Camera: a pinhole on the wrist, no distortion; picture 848 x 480 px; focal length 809.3 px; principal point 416.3 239.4 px. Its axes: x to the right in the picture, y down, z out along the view. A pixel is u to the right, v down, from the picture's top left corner.
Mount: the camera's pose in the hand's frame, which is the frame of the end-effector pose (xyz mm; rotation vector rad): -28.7 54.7 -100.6 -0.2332 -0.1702 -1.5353
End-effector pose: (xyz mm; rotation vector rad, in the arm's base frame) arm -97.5 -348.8 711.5 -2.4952 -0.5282 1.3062
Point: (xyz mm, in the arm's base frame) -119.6 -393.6 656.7
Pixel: 614.9 414.8
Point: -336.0 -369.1 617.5
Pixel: 741.4 107.2
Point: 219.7 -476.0 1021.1
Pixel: behind the camera
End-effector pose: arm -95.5 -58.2 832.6 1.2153 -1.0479 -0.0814
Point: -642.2 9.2 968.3
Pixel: outside the picture
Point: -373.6 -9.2 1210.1
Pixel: outside the picture
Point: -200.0 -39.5 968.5
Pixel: 126.6 414.4
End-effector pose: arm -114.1 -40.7 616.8 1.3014 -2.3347 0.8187
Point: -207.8 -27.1 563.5
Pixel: 356.4 432.8
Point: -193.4 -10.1 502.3
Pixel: 341.8 154.6
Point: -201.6 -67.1 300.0
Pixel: 382.6 34.4
